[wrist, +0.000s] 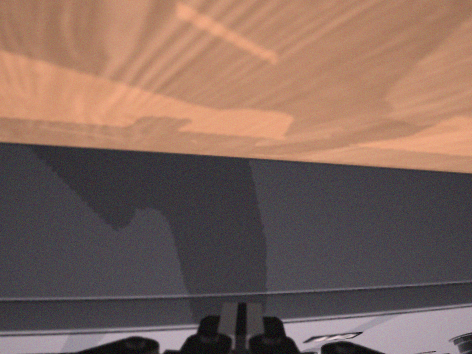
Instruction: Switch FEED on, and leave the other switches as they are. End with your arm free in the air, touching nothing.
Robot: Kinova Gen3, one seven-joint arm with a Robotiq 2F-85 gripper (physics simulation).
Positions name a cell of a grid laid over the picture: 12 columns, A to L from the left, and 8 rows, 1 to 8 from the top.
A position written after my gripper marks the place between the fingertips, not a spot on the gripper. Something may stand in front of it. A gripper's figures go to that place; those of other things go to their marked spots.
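Labels:
My gripper (G8) is 17 cm from the lens, while a grey switch panel (C6) is 16 cm from the lens.

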